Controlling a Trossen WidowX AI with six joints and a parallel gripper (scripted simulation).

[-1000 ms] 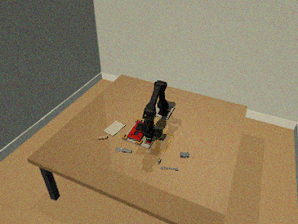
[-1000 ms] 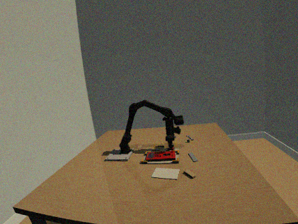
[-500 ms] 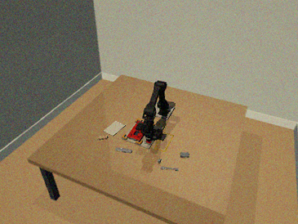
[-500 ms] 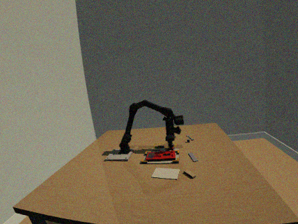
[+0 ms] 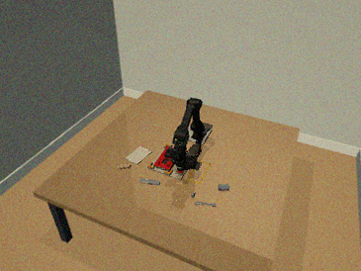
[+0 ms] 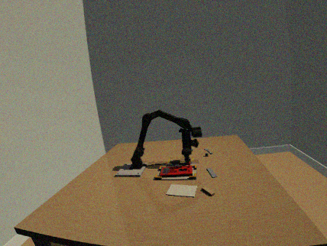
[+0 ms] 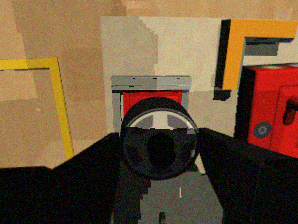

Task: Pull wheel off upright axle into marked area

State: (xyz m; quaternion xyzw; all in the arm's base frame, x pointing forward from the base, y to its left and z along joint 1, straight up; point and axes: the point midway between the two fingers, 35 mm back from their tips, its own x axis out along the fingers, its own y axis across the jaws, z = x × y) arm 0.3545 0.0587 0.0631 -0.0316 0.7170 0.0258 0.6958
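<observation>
Right now the dark upright axle is 1 cm below my gripper tip. The rest, counted from my gripper tip: grey plate: 10 cm to the right, 5 cm behind, 3 cm below; then white card: 31 cm to the right, 4 cm below; then wheel: right at my gripper tip.
</observation>
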